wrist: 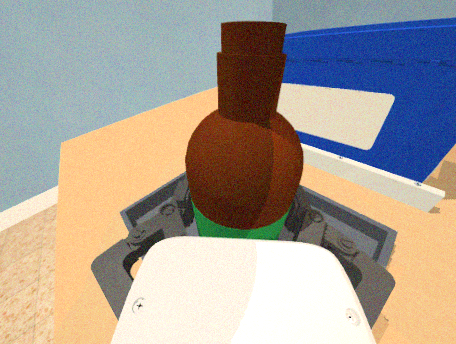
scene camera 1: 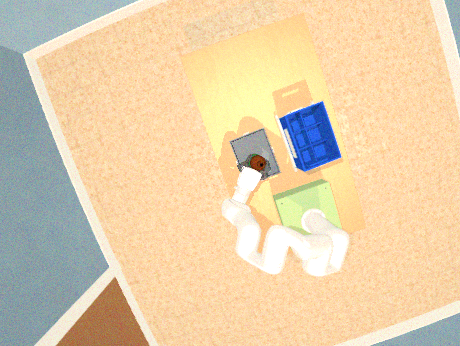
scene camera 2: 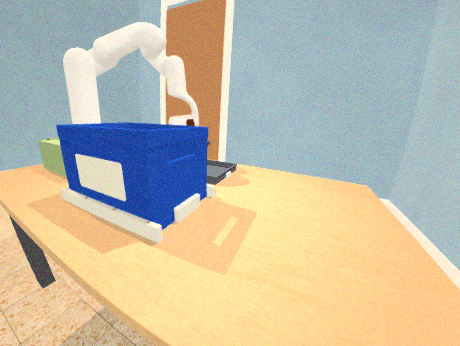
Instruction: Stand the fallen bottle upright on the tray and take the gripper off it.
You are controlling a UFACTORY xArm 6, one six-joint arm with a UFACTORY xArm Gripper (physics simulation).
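Where they show: arm's base at its link origin: (scene camera 1: pixel 313 220).
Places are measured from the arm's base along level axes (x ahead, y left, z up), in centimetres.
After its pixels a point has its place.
Note:
The brown bottle with a green band (scene camera 1: pixel 258 161) {y 19.2, x 37.5, z 6.2 cm} (scene camera 2: pixel 190 122) {y 17.4, x 36.8, z 6.8 cm} (wrist: pixel 242 160) {y 21.0, x 34.0, z 3.5 cm} stands upright between the fingers, neck up, over the near part of the grey tray (scene camera 1: pixel 246 145) {y 21.7, x 45.4, z -10.4 cm} (scene camera 2: pixel 220 176) {y 14.5, x 51.4, z -9.3 cm} (wrist: pixel 360 227) {y 9.2, x 29.4, z -9.7 cm}. My gripper (scene camera 1: pixel 255 167) (wrist: pixel 239 180) {y 18.1, x 38.3, z -2.6 cm} is shut on the bottle around its green band. In scene camera 2 the blue crate hides the fingers and most of the bottle, with the bottle's top showing above the crate's rim. The bottle's base is hidden in all views, so I cannot tell whether it touches the tray floor.
The blue crate (scene camera 1: pixel 312 135) {y -13.0, x 40.8, z -10.1 cm} (scene camera 2: pixel 110 145) {y -16.9, x 47.3, z 3.7 cm} (wrist: pixel 420 75) {y 0.3, x 32.1, z 2.9 cm} stands beside the tray, with white strips around its foot. A light green block (scene camera 1: pixel 295 202) {y 6.4, x 11.8, z 0.1 cm} (scene camera 2: pixel 52 156) {y -13.3, x 0.6, z -5.0 cm} is by the arm's base. The table's edge (wrist: pixel 59 200) {y 39.7, x 65.0, z -10.9 cm} runs close to the tray's other side.

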